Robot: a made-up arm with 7 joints.
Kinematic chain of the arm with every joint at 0, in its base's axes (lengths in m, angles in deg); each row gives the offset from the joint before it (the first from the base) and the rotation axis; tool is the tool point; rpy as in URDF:
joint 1: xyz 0.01 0.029 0.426 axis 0 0.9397 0.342
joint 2: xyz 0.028 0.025 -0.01 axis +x
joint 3: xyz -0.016 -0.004 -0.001 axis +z
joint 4: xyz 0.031 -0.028 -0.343 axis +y
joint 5: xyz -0.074 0 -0.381 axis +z
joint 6: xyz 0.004 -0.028 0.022 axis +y
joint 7: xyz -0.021 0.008 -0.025 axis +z
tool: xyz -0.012 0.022 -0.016 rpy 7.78 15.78 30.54
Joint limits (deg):
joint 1: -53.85..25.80
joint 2: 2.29..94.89
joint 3: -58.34..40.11
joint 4: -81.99..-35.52
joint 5: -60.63..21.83
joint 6: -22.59..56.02
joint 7: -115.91..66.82
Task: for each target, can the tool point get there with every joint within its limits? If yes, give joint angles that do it. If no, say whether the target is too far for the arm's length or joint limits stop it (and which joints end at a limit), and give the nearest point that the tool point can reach.
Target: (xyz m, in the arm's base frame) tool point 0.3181 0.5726 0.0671
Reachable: yes | joints 5.14 64.28 -11.37 -67.13 -53.62 11.57 38.50
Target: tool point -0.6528 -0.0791 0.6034
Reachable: no: joint limits stop it (at a limit: joint 1, joint 2, joint 3, joint 4, joint 5, joint 6, joint 7) | nearest point -0.2427 -0.0917 -0.2324 | short by 0.931 m
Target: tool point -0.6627 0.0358 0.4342
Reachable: no: joint limits stop it (at a limit: joint 1, joint 3, joint 4, joint 5, joint 6, joint 7) | nearest point -0.2848 0.2483 -0.2014 | short by 0.769 m
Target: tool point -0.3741 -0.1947 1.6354
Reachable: no: too far | nearest point 0.1391 0.3948 0.9216 | short by 1.059 m
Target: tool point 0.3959 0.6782 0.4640
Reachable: yes | joints -24.72 78.65 19.34 -46.36 9.47 20.95 -92.91
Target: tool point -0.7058 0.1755 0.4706
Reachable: no: joint limits stop it (at a limit: joint 1, joint 3, joint 4, joint 5, joint 6, joint 7) | nearest point -0.2588 0.5259 -0.0431 | short by 0.766 m
